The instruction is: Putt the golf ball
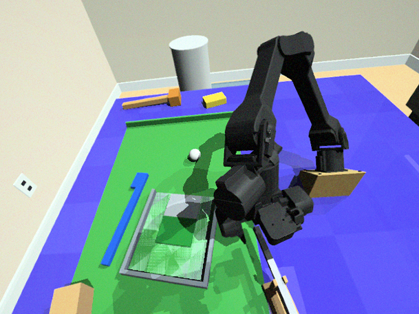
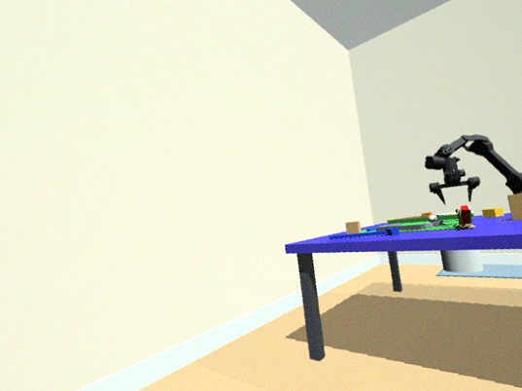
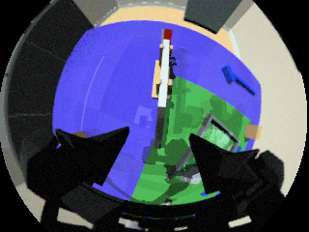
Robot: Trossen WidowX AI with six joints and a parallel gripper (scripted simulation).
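Now: the red putter 3 cm behind my gripper tip, 11 cm to the left of it and 4 cm below it. The rest, counted from my gripper tip: white golf ball 16 cm ahead, 35 cm to the right, 8 cm below; tan cube 44 cm ahead, 9 cm to the left, 7 cm below; wooden stand 3 cm behind, 13 cm to the left, 6 cm below.
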